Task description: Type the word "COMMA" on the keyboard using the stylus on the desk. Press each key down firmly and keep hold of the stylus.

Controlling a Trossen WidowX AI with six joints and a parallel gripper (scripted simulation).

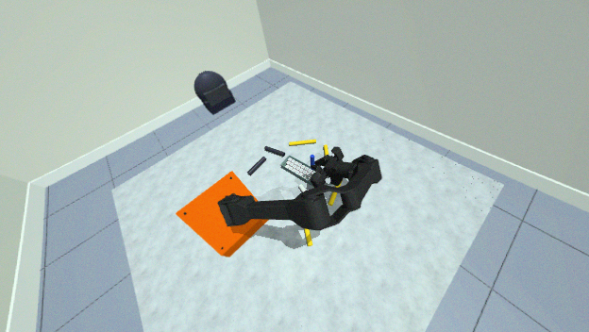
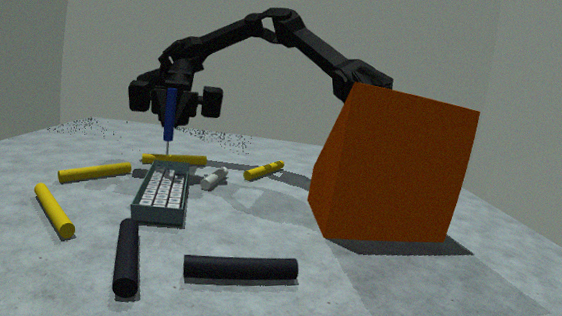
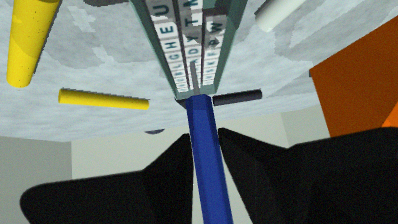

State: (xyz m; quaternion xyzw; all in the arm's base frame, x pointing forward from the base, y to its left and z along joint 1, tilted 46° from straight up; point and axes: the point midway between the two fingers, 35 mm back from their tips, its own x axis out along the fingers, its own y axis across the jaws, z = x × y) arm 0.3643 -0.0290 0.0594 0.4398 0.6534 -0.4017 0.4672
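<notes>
My gripper tip is now 100 mm above the white rod, 80 mm past it and 50 mm to the left of it. The rest, counted from my gripper tip: blue stylus (10 mm below); then grey stylus tip (50 mm below).
</notes>
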